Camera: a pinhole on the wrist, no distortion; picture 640 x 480 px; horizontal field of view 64.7 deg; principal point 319.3 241.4 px. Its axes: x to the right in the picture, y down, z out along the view. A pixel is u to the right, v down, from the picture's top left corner.
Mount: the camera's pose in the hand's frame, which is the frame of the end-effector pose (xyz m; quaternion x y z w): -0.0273 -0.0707 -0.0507 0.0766 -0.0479 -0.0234 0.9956
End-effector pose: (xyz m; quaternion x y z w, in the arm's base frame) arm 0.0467 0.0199 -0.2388 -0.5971 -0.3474 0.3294 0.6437
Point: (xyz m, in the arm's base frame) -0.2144 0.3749 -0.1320
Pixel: 584 323
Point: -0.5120 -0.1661 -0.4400
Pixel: outside the picture
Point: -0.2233 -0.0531 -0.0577
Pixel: 62 96
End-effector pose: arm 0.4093 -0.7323 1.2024 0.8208 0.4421 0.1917 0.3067
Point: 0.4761 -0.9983 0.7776
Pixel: 191 249
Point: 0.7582 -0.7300 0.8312
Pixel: 570 365
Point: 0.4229 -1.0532 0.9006
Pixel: 54 318
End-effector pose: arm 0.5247 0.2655 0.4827 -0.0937 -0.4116 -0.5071 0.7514
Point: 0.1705 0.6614 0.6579
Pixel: 216 319
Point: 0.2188 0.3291 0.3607
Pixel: outside the picture
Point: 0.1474 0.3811 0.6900
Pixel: 418 172
